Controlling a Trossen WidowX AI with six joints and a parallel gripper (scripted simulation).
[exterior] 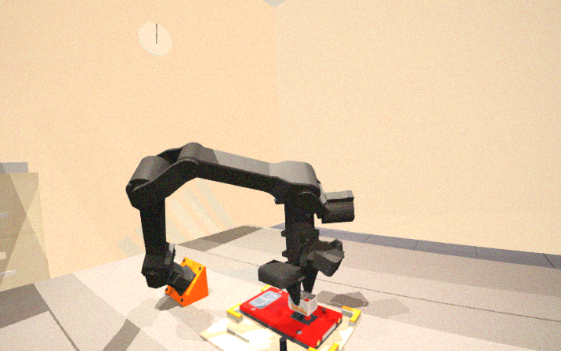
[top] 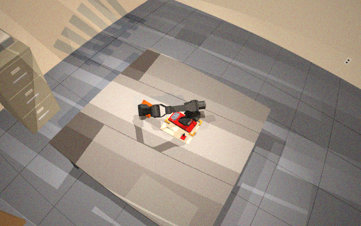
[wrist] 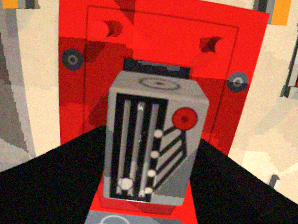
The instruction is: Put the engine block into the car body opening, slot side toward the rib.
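The engine block lies 1 cm below my gripper tip.
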